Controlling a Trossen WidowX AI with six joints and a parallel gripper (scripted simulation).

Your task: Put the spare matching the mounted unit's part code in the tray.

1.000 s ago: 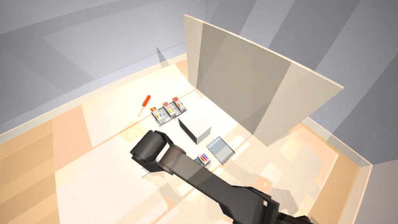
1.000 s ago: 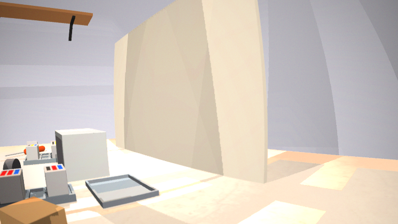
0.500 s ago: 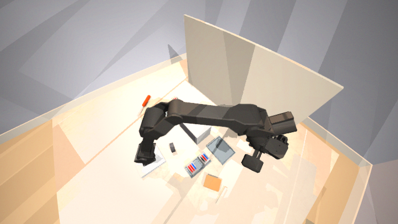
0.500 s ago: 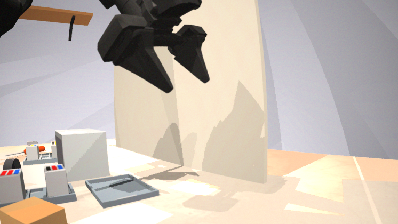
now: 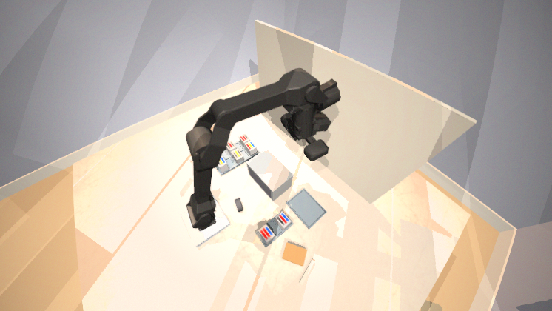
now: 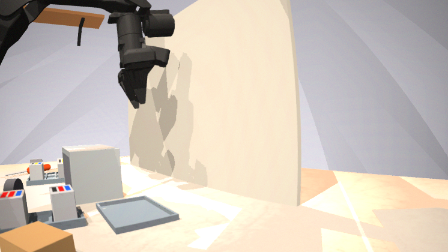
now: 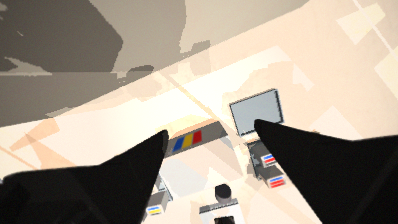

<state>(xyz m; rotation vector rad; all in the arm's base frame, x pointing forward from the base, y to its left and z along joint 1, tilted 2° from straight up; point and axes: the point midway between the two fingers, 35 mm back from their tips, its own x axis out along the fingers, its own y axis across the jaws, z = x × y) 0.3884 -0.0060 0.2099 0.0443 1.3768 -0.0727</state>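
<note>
My gripper tip is 210 mm to the right of the block, 140 mm above it and 120 mm past it. Also, from my gripper tip: grey tray 180 mm below, 140 mm to the right, 50 mm behind; beige wall 120 mm ahead, 80 mm to the left, 40 mm above; grey mounted unit 130 mm below, 120 mm behind, 40 mm to the left.
</note>
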